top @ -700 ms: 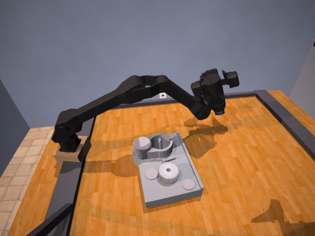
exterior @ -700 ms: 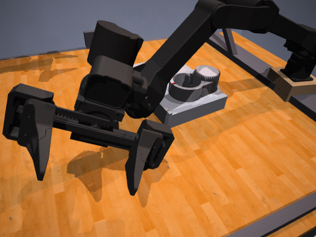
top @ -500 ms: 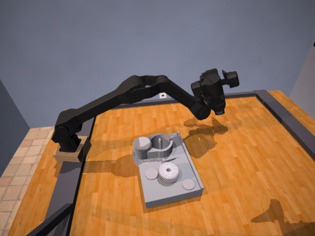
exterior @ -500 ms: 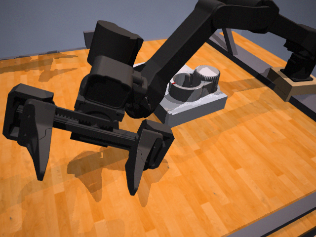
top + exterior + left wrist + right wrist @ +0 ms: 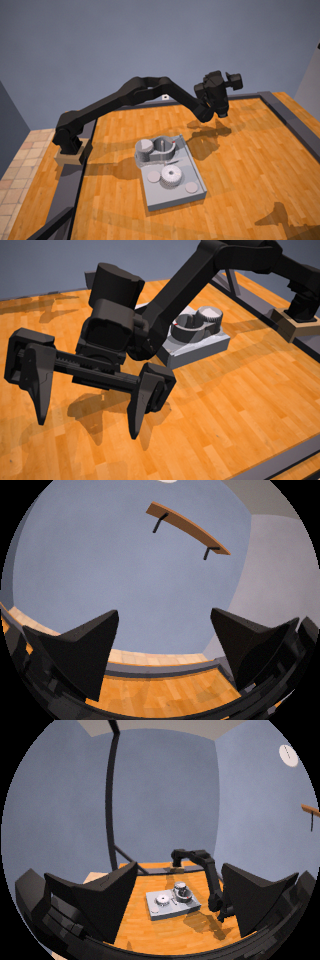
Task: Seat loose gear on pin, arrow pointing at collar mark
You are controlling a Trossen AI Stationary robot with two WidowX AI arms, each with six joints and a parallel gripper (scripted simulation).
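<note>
Right now my left hand is 40 cm past the loose gear, 15 cm to the right of it and 11 cm above it.
</note>
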